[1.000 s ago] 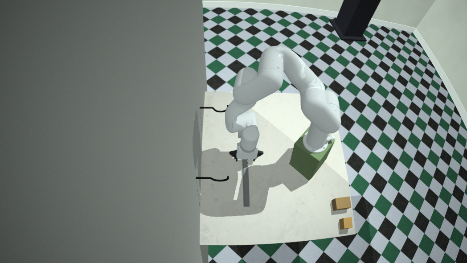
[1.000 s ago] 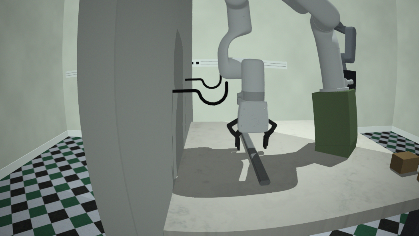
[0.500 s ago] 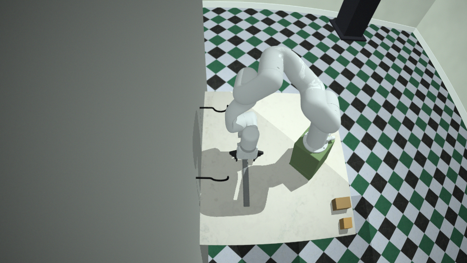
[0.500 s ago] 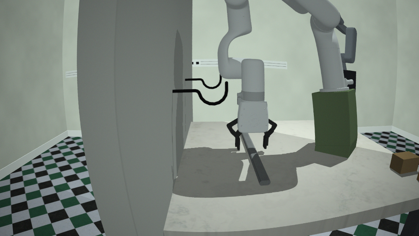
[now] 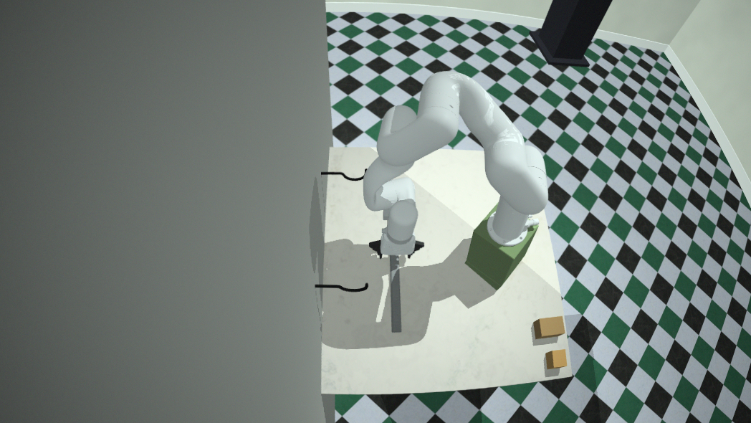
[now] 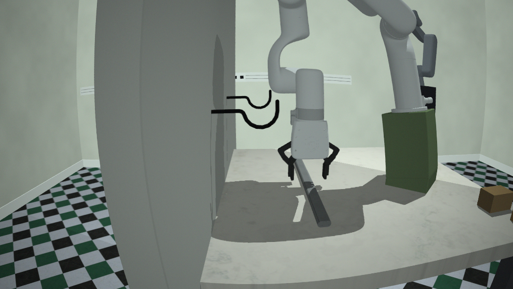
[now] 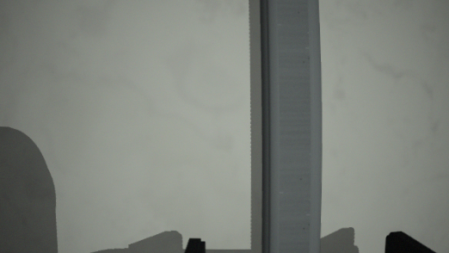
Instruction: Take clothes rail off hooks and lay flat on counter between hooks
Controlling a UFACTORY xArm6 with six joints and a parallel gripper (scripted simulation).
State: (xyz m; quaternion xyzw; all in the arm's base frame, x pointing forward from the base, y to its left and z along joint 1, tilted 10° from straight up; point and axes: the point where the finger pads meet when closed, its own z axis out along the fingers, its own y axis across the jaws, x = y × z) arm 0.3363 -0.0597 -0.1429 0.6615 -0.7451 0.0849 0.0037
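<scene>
My gripper is now 3 cm above the grey clothes rail. The rest, counted from my hand: grey wall 25 cm ahead, 3 cm to the right, 39 cm above; then red object 55 cm behind, 31 cm to the right, 2 cm below; then blue object 55 cm behind, 20 cm to the right, 1 cm below.
</scene>
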